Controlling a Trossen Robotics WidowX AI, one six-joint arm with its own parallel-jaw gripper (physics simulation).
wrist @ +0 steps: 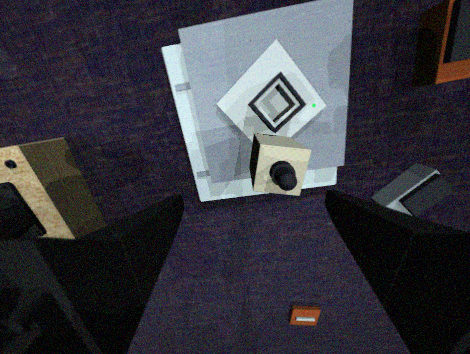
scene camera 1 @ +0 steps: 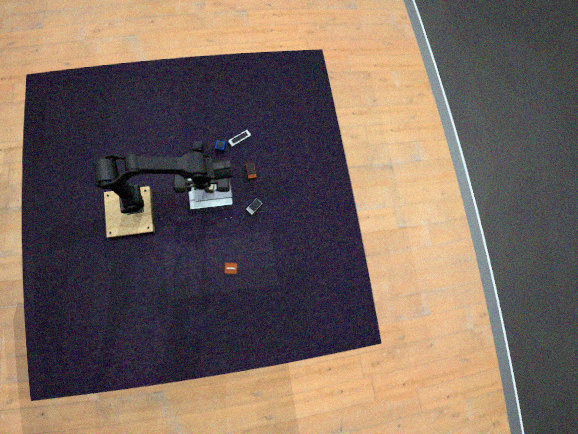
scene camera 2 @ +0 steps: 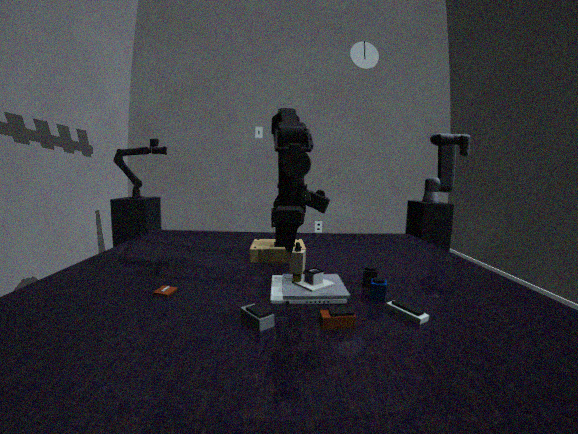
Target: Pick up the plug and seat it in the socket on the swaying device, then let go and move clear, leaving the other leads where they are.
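The plug (scene camera 1: 212,187) (scene camera 2: 298,262) (wrist: 282,167), a cream block with a black knob on top, stands roughly upright beside the socket (scene camera 2: 314,277) (wrist: 265,89). The socket is a square, dark-rimmed opening on a white diamond plate. The device (scene camera 1: 210,204) (scene camera 2: 334,291) (wrist: 210,55) has a grey upper plate shifted over a white base. My gripper (scene camera 1: 202,185) (scene camera 2: 287,246) (wrist: 253,198) is open and empty, above the device; in the wrist view the plug shows ahead of and between the spread fingertips. The plug's lower end is hidden in the wrist view.
A grey block (scene camera 1: 254,206) (scene camera 2: 258,318) (wrist: 407,187), an orange block (scene camera 1: 251,171) (scene camera 2: 337,320) (wrist: 452,72), a white strip (scene camera 1: 239,137) (scene camera 2: 407,312) and a blue box (scene camera 1: 220,145) (scene camera 2: 378,290) lie around the device. An orange tile (scene camera 1: 230,268) (scene camera 2: 165,290) (wrist: 305,315) lies farther off.
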